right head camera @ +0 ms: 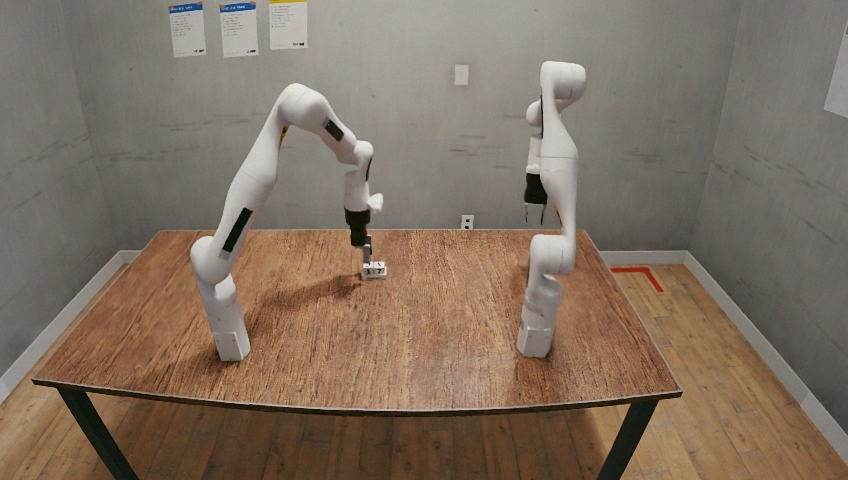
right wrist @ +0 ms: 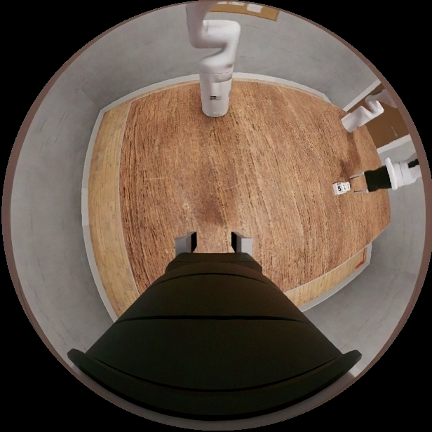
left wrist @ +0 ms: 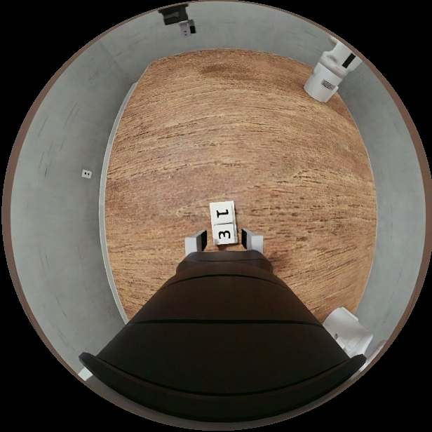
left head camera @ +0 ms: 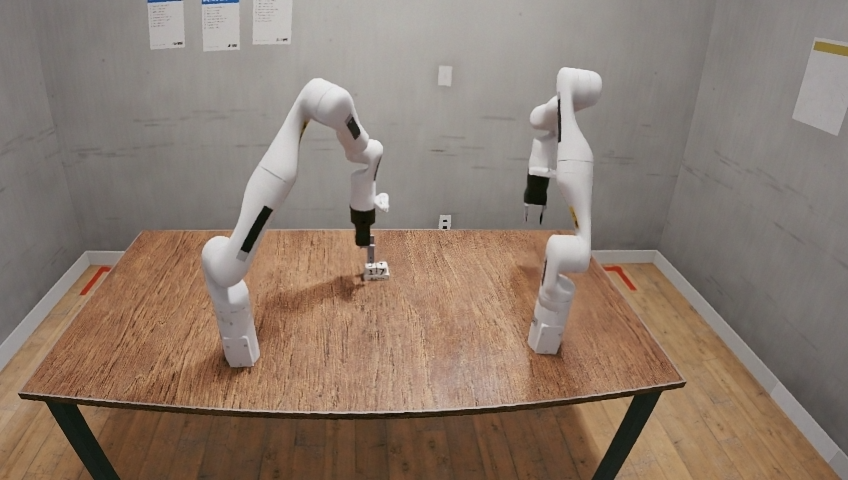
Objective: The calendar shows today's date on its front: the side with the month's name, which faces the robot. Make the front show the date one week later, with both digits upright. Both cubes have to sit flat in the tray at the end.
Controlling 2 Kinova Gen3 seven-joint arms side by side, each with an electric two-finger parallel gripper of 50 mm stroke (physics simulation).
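Note:
The calendar's two white cubes sit side by side in the white tray (left head camera: 376,278) (right head camera: 373,277). The left cube (left head camera: 371,271) (right head camera: 368,271) (left wrist: 224,234) has a front digit that looks like 1 but is small, and a 3 on top. The right cube (left head camera: 382,271) (right head camera: 379,271) (left wrist: 222,213) shows 7 upright in front and 1 on top. The right wrist view shows an 8 on the calendar's side. My left gripper (left head camera: 370,256) (right head camera: 367,256) (left wrist: 223,236) (right wrist: 352,184) is open and empty, just above the left cube. My right gripper (left head camera: 533,220) (right head camera: 534,218) (right wrist: 213,238) is open, empty and high, far from the calendar.
The calendar stands on the wooden table (left head camera: 440,333) (right head camera: 440,333), towards its back edge. The left arm's base (left head camera: 239,339) (right head camera: 230,336) and the right arm's base (left head camera: 546,330) (right head camera: 535,333) stand nearer the front edge, on either side of the calendar.

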